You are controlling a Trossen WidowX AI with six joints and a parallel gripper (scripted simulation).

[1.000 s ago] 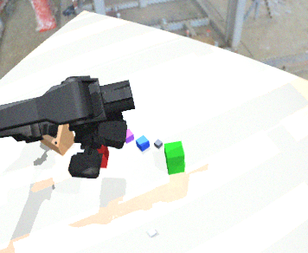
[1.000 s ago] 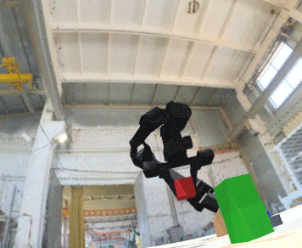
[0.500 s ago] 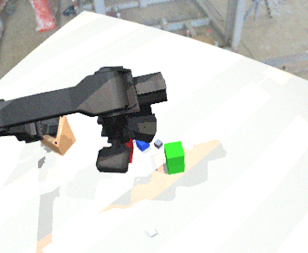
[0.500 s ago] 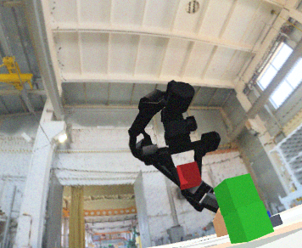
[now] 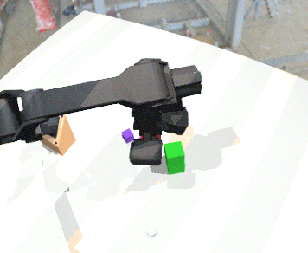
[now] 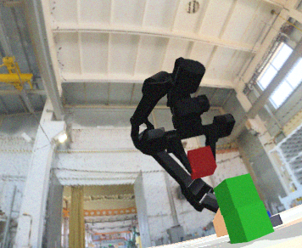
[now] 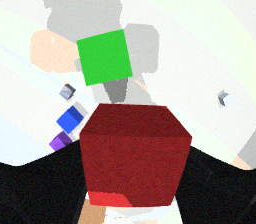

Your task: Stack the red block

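The small grey block is 13 cm below my gripper tip, 9 cm to the left of it and 3 cm behind it. From my gripper tip the other things lie so: red block 2 cm above; then small blue block 12 cm below, 7 cm to the left, 7 cm behind; then purple block 12 cm below, 12 cm behind, 7 cm to the left.
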